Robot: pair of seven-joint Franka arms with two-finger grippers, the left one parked.
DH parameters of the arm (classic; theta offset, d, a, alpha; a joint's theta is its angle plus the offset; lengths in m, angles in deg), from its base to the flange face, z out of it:
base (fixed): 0 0 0 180
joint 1: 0 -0.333 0 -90
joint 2: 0 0 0 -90
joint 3: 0 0.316 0.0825 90
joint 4: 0 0 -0.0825 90
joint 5: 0 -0.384 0 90
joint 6: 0 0 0.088 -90
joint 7: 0 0.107 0 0
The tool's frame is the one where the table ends.
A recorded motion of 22 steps. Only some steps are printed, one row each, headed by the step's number.
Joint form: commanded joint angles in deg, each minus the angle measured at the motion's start. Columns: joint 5, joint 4, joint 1, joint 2, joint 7, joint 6, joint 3.
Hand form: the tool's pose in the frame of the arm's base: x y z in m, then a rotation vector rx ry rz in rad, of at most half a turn. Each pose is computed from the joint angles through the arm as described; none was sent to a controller.
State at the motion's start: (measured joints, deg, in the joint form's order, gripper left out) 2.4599 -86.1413 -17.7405 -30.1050 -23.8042 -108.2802 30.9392
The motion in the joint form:
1: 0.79 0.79 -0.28 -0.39 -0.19 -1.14 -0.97
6: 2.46 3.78 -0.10 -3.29 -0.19 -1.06 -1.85
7: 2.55 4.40 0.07 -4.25 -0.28 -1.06 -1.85
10: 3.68 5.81 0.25 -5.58 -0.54 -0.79 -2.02
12: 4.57 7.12 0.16 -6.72 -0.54 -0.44 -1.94
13: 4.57 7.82 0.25 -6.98 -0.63 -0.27 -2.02
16: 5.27 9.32 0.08 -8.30 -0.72 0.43 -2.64
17: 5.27 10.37 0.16 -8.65 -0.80 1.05 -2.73
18: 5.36 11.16 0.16 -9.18 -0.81 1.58 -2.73
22: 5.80 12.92 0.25 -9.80 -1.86 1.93 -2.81
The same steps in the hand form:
1: 0.5037 0.4662 0.3927 -2.4150 -1.6901 0.1243
6: 0.5262 0.4594 0.3815 -2.4403 -1.6738 0.1152
7: 0.5307 0.4583 0.3756 -2.4392 -1.6658 0.1221
10: 0.5402 0.4550 0.3705 -2.4475 -1.6713 0.1203
12: 0.5450 0.4559 0.3672 -2.4501 -1.6780 0.1201
13: 0.5488 0.4545 0.3692 -2.4520 -1.6726 0.1130
16: 0.5574 0.4507 0.3628 -2.4648 -1.6700 0.1247
17: 0.5618 0.4488 0.3657 -2.4677 -1.6636 0.1226
18: 0.5644 0.4483 0.3649 -2.4682 -1.6601 0.1289
22: 0.5725 0.4460 0.3706 -2.4611 -1.6753 0.1048

